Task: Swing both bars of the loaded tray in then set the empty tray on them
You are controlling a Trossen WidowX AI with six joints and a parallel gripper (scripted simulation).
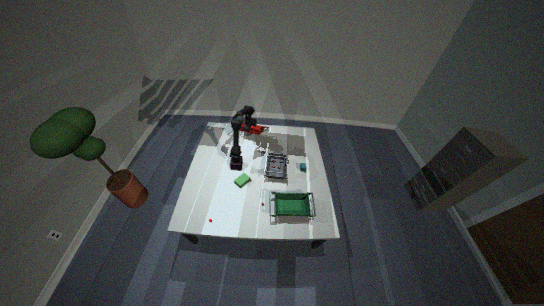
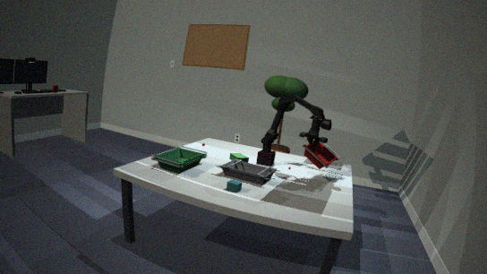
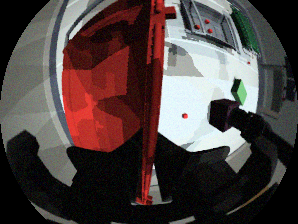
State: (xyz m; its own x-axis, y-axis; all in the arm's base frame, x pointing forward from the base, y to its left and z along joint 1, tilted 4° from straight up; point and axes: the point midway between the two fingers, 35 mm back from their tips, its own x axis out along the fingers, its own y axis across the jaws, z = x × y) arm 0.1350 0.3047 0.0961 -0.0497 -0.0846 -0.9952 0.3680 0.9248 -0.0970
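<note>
My gripper tip is now 80 mm to the right of the red tray, 30 mm short of it and 10 mm above it. From my gripper tip the other things lie so: teal block 490 mm ahead, 390 mm to the right, 150 mm below; then green block 470 mm to the right, 150 mm below, 90 mm behind.
</note>
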